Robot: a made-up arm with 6 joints.
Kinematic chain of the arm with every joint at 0, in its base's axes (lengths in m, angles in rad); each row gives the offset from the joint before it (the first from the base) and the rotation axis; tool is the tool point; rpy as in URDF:
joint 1: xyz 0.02 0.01 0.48 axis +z
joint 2: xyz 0 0.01 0.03 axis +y
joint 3: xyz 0 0.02 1.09 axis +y
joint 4: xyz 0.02 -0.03 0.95 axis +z
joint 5: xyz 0 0.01 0.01 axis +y
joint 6: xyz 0.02 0 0.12 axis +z
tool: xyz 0 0.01 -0.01 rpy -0.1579 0.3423 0.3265
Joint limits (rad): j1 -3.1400..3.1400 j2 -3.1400..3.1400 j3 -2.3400..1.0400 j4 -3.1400..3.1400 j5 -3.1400..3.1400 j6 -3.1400..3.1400
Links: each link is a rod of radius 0.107 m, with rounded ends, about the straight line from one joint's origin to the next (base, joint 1, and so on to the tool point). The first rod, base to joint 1, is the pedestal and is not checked.
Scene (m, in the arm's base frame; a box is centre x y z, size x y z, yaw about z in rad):
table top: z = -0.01
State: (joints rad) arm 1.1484 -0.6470 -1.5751 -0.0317 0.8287 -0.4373
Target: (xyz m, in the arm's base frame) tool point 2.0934 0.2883 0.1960
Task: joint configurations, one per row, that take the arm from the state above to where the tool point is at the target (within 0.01 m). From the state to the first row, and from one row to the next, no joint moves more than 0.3 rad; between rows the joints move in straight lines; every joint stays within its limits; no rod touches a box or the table.
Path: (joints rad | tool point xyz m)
1: 1.0351 -0.3768 -1.4272 -0.0385 0.8202 -0.4373 | -0.7170 -1.2016 1.4029
2: 0.9217 -0.1067 -1.2794 -0.0452 0.8117 -0.4373 | -0.6538 -0.8537 1.8960
3: 0.8084 0.1635 -1.1315 -0.0520 0.8033 -0.4373 | -0.4016 -0.4111 2.2594
4: 0.6951 0.4337 -0.9836 -0.0587 0.7948 -0.4373 | 0.0301 0.0359 2.4294
5: 0.5818 0.7038 -0.8358 -0.0655 0.7863 -0.4373 | 0.5861 0.3977 2.3680
6: 0.4684 0.9740 -0.6879 -0.0722 0.7778 -0.4373 | 1.1751 0.6081 2.0698
7: 0.3551 1.2442 -0.5400 -0.0790 0.7693 -0.4373 | 1.6867 0.6404 1.5642
8: 0.2418 1.5143 -0.3922 -0.0857 0.7609 -0.4373 | 2.0172 0.5139 0.9120
9: 0.1285 1.7845 -0.2443 -0.0925 0.7524 -0.4373 | 2.0934 0.2884 0.1960

